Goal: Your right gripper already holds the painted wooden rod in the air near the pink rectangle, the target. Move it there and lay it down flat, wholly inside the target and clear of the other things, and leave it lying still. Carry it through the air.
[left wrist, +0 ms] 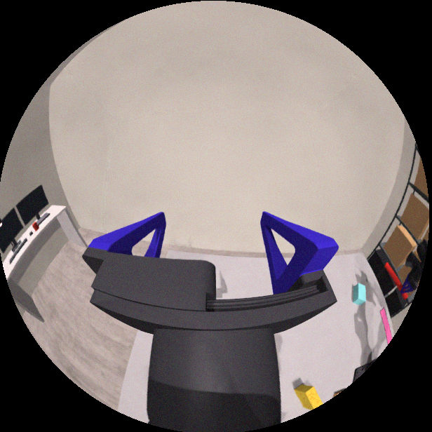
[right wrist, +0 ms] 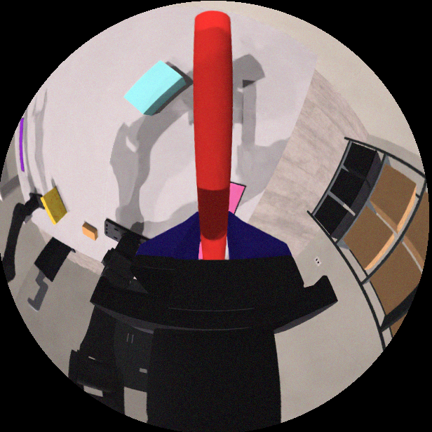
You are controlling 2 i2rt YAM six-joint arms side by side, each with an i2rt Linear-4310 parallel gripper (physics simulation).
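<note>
The red painted rod [left wrist: 393, 276] [right wrist: 212, 110] is held in the air by my right gripper [left wrist: 406, 288] [right wrist: 213, 216], which is shut on it near one end; the rod reaches away from the fingers. The pink target [left wrist: 386, 325] [right wrist: 236, 197] lies on the table. In the right wrist view it shows beside the rod just past the fingertips, with a sliver between the fingers; the rod, the fingers and the gripper body hide the rest. How high the rod is above it, I cannot tell. My left gripper [left wrist: 212, 216] is open and empty, away from the rod.
A cyan block [left wrist: 359, 294] [right wrist: 156, 88] lies left of the rod's far half in the right wrist view. A yellow block [left wrist: 308, 396] [right wrist: 54, 205], an orange block [right wrist: 90, 231] and a purple strip [right wrist: 21, 145] are farther left. A shelf rack [right wrist: 362, 283] stands beyond the table.
</note>
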